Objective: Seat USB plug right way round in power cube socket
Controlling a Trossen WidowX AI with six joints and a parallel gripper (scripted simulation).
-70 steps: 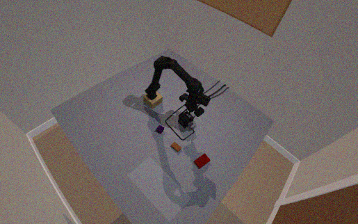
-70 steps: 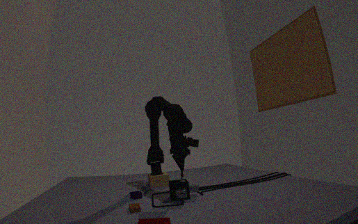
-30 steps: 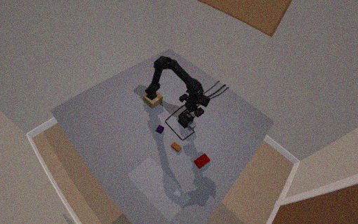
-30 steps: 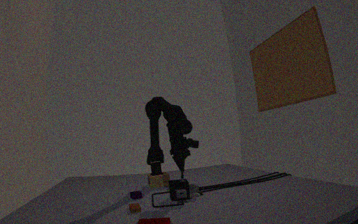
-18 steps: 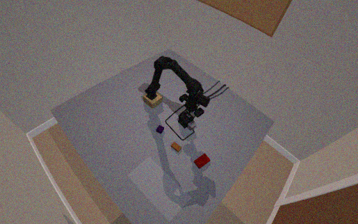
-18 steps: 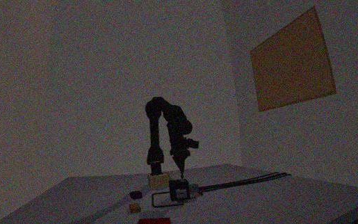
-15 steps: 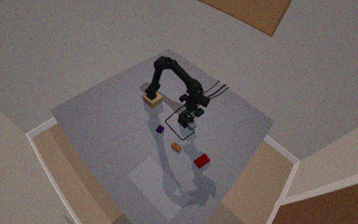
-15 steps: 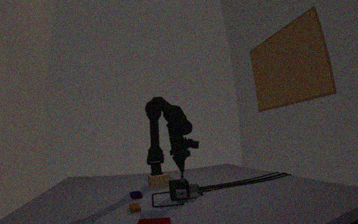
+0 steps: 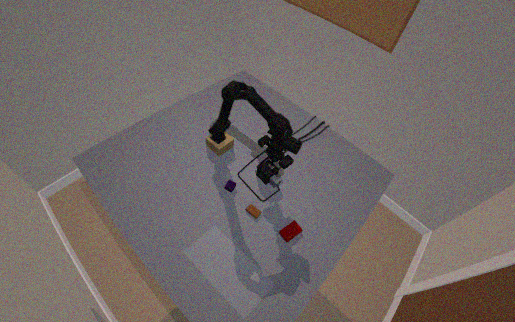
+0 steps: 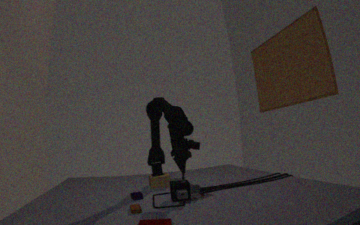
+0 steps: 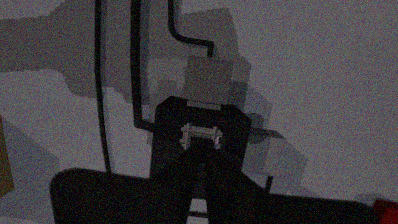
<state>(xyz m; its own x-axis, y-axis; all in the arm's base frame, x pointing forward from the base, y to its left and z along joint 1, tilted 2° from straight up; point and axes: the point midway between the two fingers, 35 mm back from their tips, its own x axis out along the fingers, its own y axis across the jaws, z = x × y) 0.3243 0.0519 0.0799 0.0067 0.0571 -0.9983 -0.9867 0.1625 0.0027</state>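
Right now my gripper tip is 2 cm above the dark USB plug. Also, from my gripper tip: orange block (8 cm ahead, 22 cm to the right, 11 cm below); then purple cube (9 cm behind, 20 cm to the right, 10 cm below); then USB socket (4 cm below).
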